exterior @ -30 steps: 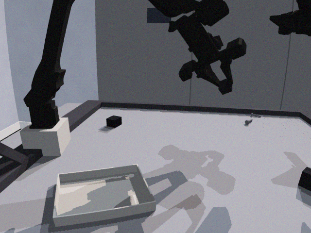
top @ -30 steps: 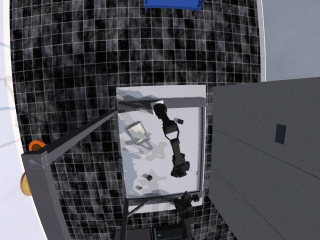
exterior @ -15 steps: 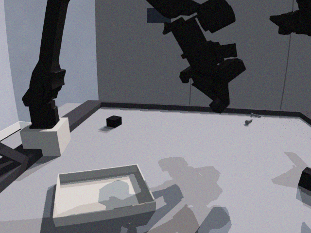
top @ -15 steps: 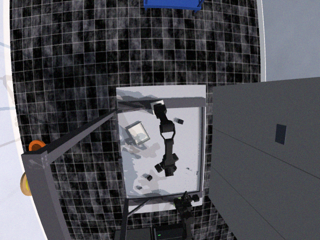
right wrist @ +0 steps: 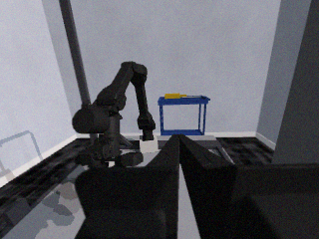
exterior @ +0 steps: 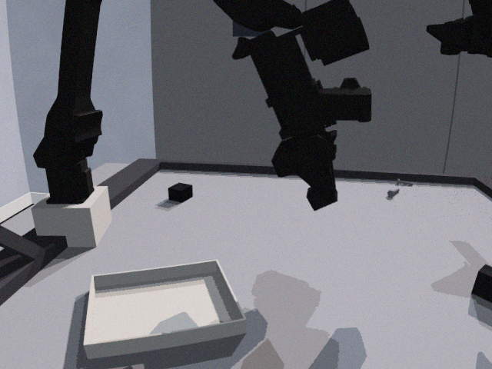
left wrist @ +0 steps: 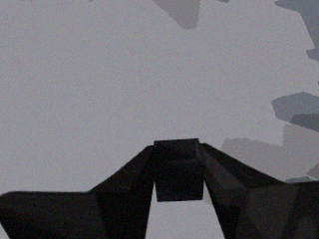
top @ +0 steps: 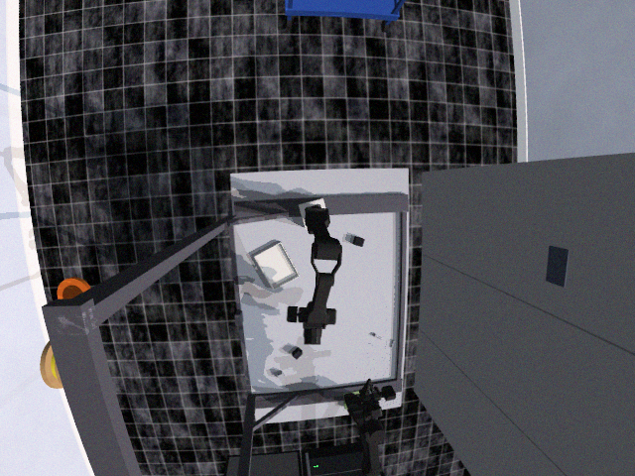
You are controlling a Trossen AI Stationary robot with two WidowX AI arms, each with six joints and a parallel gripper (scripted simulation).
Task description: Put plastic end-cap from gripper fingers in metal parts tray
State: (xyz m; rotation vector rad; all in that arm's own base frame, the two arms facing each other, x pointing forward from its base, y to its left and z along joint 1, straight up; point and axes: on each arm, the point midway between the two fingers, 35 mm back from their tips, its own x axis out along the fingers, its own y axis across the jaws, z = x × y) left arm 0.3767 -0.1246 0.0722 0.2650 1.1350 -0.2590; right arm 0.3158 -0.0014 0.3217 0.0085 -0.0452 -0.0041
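My left hand is 90 mm past the metal parts tray, 200 mm to the right of it and 130 mm above it. Also, from my left hand: black plastic end-cap: 30 mm below; metal part: 280 mm ahead, 250 mm to the right, 130 mm below.
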